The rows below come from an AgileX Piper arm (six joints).
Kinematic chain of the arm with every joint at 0, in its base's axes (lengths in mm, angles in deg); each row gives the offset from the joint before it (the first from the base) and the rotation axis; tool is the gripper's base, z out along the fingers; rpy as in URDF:
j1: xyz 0 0 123 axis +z
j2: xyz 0 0 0 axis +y
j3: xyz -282.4 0 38.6 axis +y
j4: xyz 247.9 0 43.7 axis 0.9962 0 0.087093
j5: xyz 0 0 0 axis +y
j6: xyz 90.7 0 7.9 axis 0.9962 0 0.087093
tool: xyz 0 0 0 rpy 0 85 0
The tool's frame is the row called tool.
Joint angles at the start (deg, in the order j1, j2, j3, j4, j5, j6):
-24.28, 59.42, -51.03, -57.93, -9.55, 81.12
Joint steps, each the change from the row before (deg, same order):
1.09, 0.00, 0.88, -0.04, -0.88, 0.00
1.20, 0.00, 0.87, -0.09, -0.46, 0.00
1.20, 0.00, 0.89, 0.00, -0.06, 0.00
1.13, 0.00, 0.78, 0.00, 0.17, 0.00
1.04, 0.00, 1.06, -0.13, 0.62, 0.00
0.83, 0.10, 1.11, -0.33, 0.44, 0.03
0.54, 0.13, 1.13, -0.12, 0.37, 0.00
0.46, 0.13, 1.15, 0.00, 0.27, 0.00
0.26, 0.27, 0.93, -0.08, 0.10, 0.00
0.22, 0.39, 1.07, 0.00, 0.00, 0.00
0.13, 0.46, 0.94, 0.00, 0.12, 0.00
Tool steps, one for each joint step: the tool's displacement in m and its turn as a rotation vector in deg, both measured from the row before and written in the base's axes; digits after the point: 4 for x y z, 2 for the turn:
0.0019, 0.0052, -0.0045, 0.18, 0.37, 1.84
0.0018, 0.0052, -0.0048, 0.19, 0.60, 1.60
0.0015, 0.0047, -0.0053, 0.32, 0.80, 1.25
0.0012, 0.0042, -0.0048, 0.29, 0.82, 0.99
0.0007, 0.0033, -0.0069, 0.27, 1.38, 0.53
0.0008, 0.0027, -0.0075, 0.12, 1.48, 0.51
0.0004, 0.0017, -0.0076, 0.27, 1.44, 0.25
0.0002, 0.0015, -0.0076, 0.37, 1.37, 0.23
0.0005, 0.0008, -0.0067, 0.27, 1.23, 0.19
0.0007, 0.0007, -0.0079, 0.41, 1.40, 0.22
0.0007, 0.0002, -0.0075, 0.38, 1.41, 0.03

